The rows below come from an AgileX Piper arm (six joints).
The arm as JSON. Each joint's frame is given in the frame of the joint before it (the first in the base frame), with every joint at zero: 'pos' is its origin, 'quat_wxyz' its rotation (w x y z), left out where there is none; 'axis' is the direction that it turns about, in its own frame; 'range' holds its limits. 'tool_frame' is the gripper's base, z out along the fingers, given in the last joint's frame.
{
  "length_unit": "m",
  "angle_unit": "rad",
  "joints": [
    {
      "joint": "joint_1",
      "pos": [
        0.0,
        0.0,
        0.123
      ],
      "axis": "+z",
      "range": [
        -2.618,
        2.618
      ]
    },
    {
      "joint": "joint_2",
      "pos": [
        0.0,
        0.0,
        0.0
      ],
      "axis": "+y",
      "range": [
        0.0,
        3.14
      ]
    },
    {
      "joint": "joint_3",
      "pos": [
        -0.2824,
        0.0,
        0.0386
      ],
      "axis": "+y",
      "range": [
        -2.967,
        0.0
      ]
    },
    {
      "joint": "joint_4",
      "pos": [
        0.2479,
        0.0,
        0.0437
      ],
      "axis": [
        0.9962,
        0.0,
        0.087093
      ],
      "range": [
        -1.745,
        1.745
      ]
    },
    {
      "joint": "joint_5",
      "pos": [
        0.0,
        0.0,
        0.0
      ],
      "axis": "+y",
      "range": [
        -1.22,
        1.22
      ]
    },
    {
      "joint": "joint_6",
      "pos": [
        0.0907,
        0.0,
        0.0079
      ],
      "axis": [
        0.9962,
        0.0,
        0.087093
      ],
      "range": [
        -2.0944,
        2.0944
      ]
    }
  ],
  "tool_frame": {
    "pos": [
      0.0,
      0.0,
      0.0
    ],
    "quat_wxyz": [
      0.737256,
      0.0,
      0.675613,
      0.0
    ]
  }
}
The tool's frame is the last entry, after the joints.
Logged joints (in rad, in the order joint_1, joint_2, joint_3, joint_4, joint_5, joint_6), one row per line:
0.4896, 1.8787, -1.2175, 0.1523, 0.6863, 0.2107
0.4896, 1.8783, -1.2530, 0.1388, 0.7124, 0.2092
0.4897, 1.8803, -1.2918, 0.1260, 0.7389, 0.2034
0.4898, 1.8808, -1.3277, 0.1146, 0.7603, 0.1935
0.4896, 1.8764, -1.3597, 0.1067, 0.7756, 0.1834
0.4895, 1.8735, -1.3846, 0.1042, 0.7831, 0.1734
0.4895, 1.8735, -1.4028, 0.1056, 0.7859, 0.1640
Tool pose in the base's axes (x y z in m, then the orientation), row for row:
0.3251, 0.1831, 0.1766, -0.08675, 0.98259, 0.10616, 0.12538
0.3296, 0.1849, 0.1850, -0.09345, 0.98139, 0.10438, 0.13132
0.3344, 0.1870, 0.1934, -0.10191, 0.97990, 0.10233, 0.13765
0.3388, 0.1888, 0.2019, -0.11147, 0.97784, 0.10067, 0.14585
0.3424, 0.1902, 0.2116, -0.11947, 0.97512, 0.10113, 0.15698
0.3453, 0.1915, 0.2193, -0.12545, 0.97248, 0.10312, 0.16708
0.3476, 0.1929, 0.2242, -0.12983, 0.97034, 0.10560, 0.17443
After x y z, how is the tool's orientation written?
As a quaternion, x y z w.
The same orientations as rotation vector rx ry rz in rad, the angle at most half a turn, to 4 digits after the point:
-0.2527, 2.8624, 0.3093
-0.2713, 2.8493, 0.3031
-0.2948, 2.8348, 0.2960
-0.3210, 2.8158, 0.2899
-0.3419, 2.7906, 0.2894
-0.3570, 2.7675, 0.2935
-0.3680, 2.7503, 0.2993

